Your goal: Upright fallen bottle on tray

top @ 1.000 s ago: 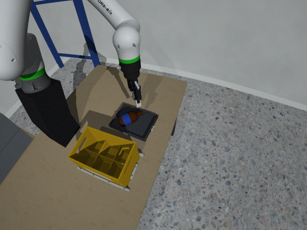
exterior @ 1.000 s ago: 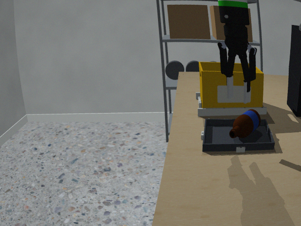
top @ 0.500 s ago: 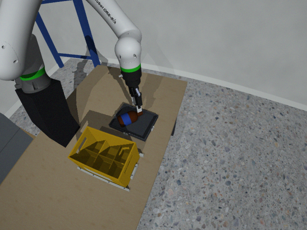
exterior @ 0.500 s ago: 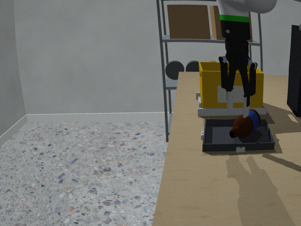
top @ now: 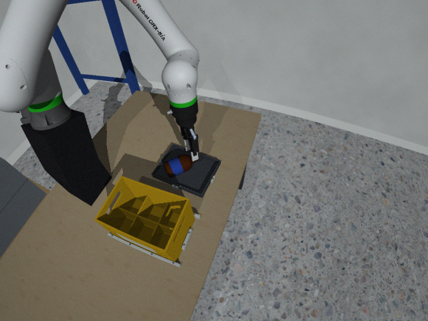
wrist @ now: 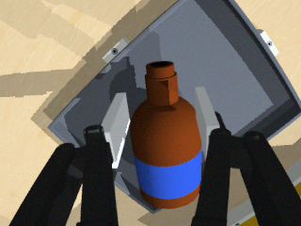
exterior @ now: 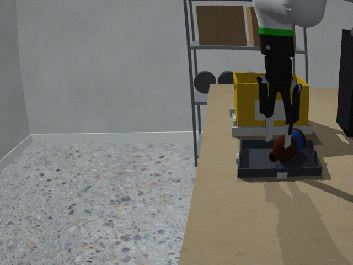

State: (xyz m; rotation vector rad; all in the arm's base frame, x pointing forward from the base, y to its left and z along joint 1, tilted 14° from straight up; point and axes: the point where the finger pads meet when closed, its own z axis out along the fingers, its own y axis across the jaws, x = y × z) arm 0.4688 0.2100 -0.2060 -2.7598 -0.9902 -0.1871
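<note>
My gripper is now 40 mm past the brown bottle, 30 mm to the left of it and 60 mm above it. Round my hand: dark grey tray 20 mm behind, 40 mm to the right, 90 mm below; yellow crate 80 mm behind, 330 mm to the right, 20 mm below.
</note>
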